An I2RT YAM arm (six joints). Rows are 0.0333 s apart.
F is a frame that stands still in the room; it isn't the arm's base.
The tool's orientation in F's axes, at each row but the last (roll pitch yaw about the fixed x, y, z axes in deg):
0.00, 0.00, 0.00
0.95, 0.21, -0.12
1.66, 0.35, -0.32
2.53, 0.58, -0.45
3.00, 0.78, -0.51
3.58, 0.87, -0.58
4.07, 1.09, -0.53
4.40, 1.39, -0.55
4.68, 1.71, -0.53
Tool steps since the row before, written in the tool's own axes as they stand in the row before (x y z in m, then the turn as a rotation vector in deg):
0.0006, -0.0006, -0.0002, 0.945, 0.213, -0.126
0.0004, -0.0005, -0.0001, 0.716, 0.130, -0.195
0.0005, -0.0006, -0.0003, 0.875, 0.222, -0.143
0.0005, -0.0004, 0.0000, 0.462, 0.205, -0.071
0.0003, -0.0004, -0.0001, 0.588, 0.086, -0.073
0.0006, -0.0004, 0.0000, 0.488, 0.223, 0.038
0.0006, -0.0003, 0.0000, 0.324, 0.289, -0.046
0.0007, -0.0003, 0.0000, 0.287, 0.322, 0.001
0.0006, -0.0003, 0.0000, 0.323, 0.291, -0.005
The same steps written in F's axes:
0.0006, -0.0006, -0.0002, 0.945, 0.213, -0.126
0.0004, -0.0005, -0.0001, 0.716, 0.132, -0.195
0.0005, -0.0006, -0.0003, 0.875, 0.221, -0.142
0.0005, -0.0004, 0.0000, 0.463, 0.204, -0.067
0.0003, -0.0004, -0.0001, 0.588, 0.084, -0.076
0.0006, -0.0004, 0.0000, 0.491, 0.215, 0.044
0.0006, -0.0003, 0.0000, 0.326, 0.289, -0.032
0.0007, -0.0003, 0.0000, 0.291, 0.318, 0.019
0.0006, -0.0003, 0.0000, 0.326, 0.287, 0.009

